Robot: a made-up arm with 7 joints.
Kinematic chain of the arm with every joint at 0, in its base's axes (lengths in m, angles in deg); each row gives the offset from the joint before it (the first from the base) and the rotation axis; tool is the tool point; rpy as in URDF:
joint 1: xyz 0 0 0.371 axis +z
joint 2: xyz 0 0 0 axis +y
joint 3: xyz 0 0 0.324 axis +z
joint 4: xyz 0.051 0 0 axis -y
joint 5: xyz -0.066 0 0.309 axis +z
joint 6: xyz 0 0 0 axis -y
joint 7: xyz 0.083 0 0 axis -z
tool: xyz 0 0 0 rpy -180 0 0
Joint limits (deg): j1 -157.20..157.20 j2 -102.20..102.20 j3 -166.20..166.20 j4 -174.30..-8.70 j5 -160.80..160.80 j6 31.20..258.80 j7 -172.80..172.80
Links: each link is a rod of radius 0.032 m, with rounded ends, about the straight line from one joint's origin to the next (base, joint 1, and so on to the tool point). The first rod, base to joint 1, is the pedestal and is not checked.
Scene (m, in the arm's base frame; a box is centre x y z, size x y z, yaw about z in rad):
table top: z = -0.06
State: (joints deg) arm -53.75 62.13 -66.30 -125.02 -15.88 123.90 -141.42
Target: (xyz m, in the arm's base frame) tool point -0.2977 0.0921 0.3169
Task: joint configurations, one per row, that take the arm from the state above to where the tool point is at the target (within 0.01 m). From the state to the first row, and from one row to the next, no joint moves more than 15 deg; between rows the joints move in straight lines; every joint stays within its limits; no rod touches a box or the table.
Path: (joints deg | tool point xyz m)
1: -66.08 64.41 -69.00 -130.59 -15.64 122.05 -141.42 | -0.2597 -0.3472 0.2975
2: -78.41 66.69 -71.70 -136.15 -15.40 120.21 -141.42 | -0.3273 -0.2364 0.2972
3: -90.74 68.98 -74.39 -141.72 -15.17 118.36 -141.42 | -0.3545 -0.1173 0.3007
4: -103.07 71.26 -77.09 -147.28 -14.93 116.51 -141.42 | -0.3427 -0.0038 0.3076
5: -115.40 73.54 -79.79 -152.85 -14.69 114.67 -141.42 | -0.2977 0.0921 0.3169

